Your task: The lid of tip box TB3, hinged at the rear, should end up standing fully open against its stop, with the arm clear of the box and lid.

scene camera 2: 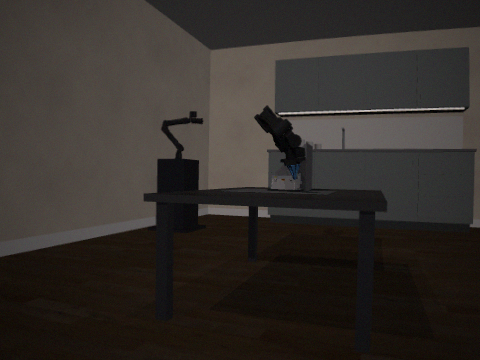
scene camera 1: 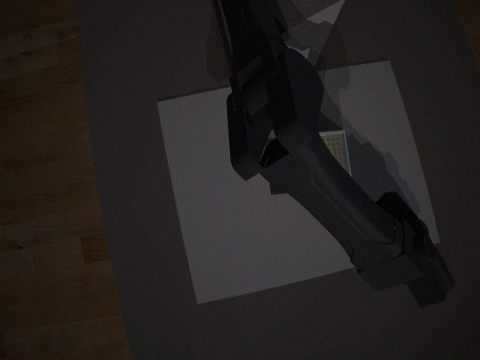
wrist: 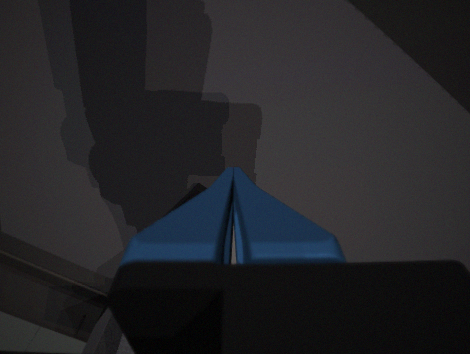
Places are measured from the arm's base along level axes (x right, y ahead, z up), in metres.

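Pixels of known places: gripper, fingertip midpoint: (scene camera 2: 294, 179) (wrist: 233, 178).
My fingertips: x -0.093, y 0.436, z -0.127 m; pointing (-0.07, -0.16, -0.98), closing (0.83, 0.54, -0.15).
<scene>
Behind a point stands the place of what it marks.
The tip box TB3 (scene camera 1: 336, 146) @(z -0.109, x -0.059, y 0.296 m) (scene camera 2: 285, 183) @(z -0.148, x -0.028, y 0.350 m) is a small pale box with yellowish tip rows, standing on the pale mat. The arm covers much of it in scene camera 1. My gripper (scene camera 2: 295, 178) @(z -0.127, x -0.093, y 0.436 m) (wrist: 233, 178) @(z -0.127, x -0.093, y 0.436 m) has blue fingers, shut with their tips together and nothing held. In scene camera 2 the fingers point down at the right part of the box, with the tips at about its top edge; whether they touch it cannot be told. The lid cannot be made out clearly, so its angle cannot be told. My gripper's fingers are hidden in scene camera 1.
The pale mat (scene camera 1: 225, 250) @(z -0.186, x 0.169, y 0.435 m) lies on the dark table (scene camera 1: 132, 175) @(z -0.189, x 0.318, y 0.261 m) (scene camera 2: 260, 198) @(z -0.191, x -0.089, y 0.940 m). A tall grey upright panel (scene camera 2: 308, 167) @(z -0.059, x -0.078, y 0.018 m) stands just right of the box in scene camera 2. Another arm (scene camera 2: 172, 137) stands on a dark pedestal (scene camera 2: 175, 175) away from the table. Arm shadows cross the wrist view.
</scene>
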